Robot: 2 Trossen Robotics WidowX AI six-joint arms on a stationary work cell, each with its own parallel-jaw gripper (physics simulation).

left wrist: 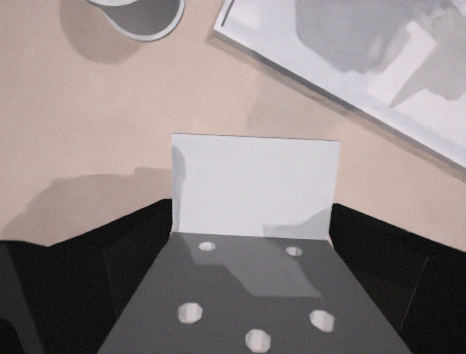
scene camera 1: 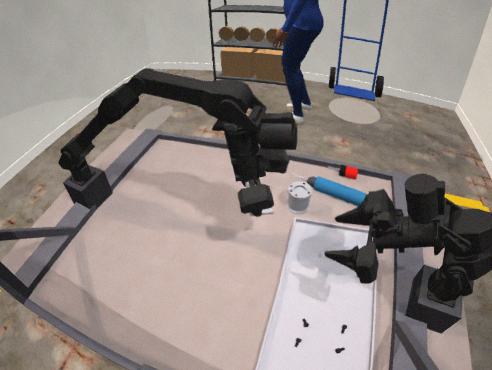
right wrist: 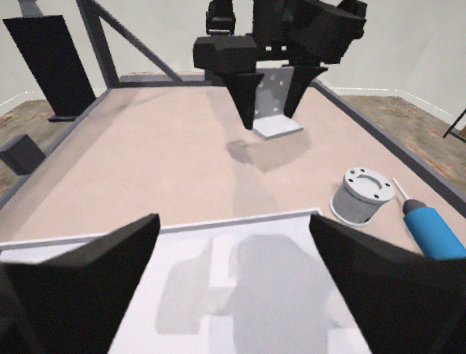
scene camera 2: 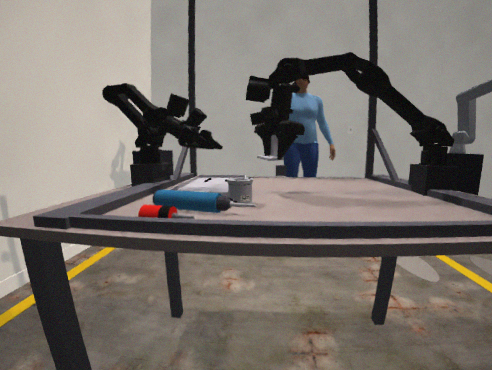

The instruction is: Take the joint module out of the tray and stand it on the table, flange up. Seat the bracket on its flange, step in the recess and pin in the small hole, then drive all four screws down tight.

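Frame: origin at the left arm's base, x ahead, y left, z up, level; centimetres.
Seen in the pictures: left gripper, between the fingertips: (left wrist: 250, 210) (right wrist: 269, 123) (scene camera 2: 272, 158); right gripper, between the fingertips: (scene camera 1: 330, 236) (right wrist: 236, 221) (scene camera 2: 218, 148); left arm's base, origin of its link: (scene camera 1: 83, 176) (scene camera 2: 433, 165); right arm's base, origin of its link: (scene camera 1: 442, 290) (scene camera 2: 150, 163).
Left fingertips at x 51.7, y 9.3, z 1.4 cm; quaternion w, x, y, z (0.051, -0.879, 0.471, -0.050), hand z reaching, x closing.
Pixels of each thing's top centre, then the offset from my left fingertips to it. "*": a spot on its surface instead.
- grey joint module, centre of its top: (right wrist: 370, 180) (scene camera 2: 240, 177) (scene camera 1: 300, 188) dx +6.8, dy +13.4, dz -4.1 cm
- white L-shaped bracket, centre of its top: (left wrist: 285, 324) (right wrist: 283, 69) (scene camera 2: 271, 134) dx +0.3, dy +0.5, dz +7.1 cm
- tray, centre of its top: (right wrist: 160, 329) (scene camera 1: 327, 296) (scene camera 2: 214, 181) dx +21.8, dy -11.4, dz -8.8 cm
- blue power driver, a spot on its surface: (right wrist: 432, 232) * dx +12.9, dy +20.2, dz -7.0 cm
- red screwdriver, centre of its top: (scene camera 2: 167, 206) (scene camera 1: 343, 166) dx +15.8, dy +31.5, dz -7.0 cm
The grey joint module (scene camera 1: 299, 200) (scene camera 2: 240, 191) (left wrist: 150, 20) (right wrist: 357, 202) stands upright on the table, flange up, with the recess and holes on top. My left gripper (scene camera 2: 275, 147) (right wrist: 269, 123) is shut on the white L-shaped bracket (scene camera 2: 270, 158) (left wrist: 255, 187) (right wrist: 277, 126) and holds it above the table, its holed plate upright and its foot low, apart from the module. My right gripper (scene camera 1: 332, 236) (right wrist: 236, 221) is open and empty above the tray (scene camera 1: 360, 300) (left wrist: 260, 30) (right wrist: 280, 217). Several black screws (scene camera 1: 305, 323) lie in the tray's near part.
A blue power driver (scene camera 1: 340, 190) (scene camera 2: 190, 200) (right wrist: 432, 232) lies beside the module, its bit near it. A red screwdriver (scene camera 1: 350, 172) (scene camera 2: 155, 211) lies behind it in scene camera 1, near the dark table frame (scene camera 1: 190, 142). The tray edge runs close to the module.
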